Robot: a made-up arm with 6 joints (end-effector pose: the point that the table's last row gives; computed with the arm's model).
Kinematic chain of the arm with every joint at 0, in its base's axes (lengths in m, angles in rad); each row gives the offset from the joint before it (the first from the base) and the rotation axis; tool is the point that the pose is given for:
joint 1: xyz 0 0 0.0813 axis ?
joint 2: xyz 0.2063 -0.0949 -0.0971 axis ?
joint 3: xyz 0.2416 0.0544 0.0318 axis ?
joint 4: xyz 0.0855 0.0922 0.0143 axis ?
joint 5: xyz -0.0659 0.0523 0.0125 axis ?
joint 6: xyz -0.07 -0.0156 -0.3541 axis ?
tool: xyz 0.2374 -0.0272 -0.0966
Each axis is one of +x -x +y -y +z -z.
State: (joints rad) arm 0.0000 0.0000 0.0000 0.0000 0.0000 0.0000
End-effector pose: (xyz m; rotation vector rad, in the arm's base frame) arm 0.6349 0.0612 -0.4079 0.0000 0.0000 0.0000
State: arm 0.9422 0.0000 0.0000 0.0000 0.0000 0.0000
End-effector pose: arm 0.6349 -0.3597 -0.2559 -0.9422 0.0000 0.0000
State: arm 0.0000 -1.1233 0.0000 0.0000 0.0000 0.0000
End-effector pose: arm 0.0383 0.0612 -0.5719 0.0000 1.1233 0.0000
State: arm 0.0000 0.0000 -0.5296 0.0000 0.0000 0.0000
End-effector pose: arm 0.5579 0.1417 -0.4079 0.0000 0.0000 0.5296
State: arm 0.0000 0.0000 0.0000 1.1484 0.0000 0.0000
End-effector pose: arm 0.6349 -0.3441 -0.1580 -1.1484 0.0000 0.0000
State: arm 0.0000 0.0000 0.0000 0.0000 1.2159 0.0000
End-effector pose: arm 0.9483 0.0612 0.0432 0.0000 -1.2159 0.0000
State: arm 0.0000 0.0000 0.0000 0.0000 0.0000 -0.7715
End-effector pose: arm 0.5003 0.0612 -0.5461 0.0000 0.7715 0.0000
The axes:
joint 1: -x
joint 2: -y
joint 3: -z
joint 4: -x
joint 5: -y
joint 6: -y

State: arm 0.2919 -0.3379 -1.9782 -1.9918 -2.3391 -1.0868
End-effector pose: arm 0.8274 -0.3830 -0.2840 0.6969 -0.2940 -0.9769
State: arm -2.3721 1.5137 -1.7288 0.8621 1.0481 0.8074
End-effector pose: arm 0.1521 -0.1672 0.2738 1.2871 2.7572 0.7413
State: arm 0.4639 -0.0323 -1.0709 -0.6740 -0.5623 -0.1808
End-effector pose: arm 0.0293 -0.1441 -0.3115 -0.1378 1.2897 0.9591
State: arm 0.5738 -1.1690 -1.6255 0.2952 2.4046 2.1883
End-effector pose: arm 0.2998 0.0092 -0.1603 -0.9629 2.4066 1.3330
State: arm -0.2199 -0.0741 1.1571 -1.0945 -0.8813 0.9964
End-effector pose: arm 0.6958 0.1634 -0.0700 1.0515 -0.5467 -1.2114
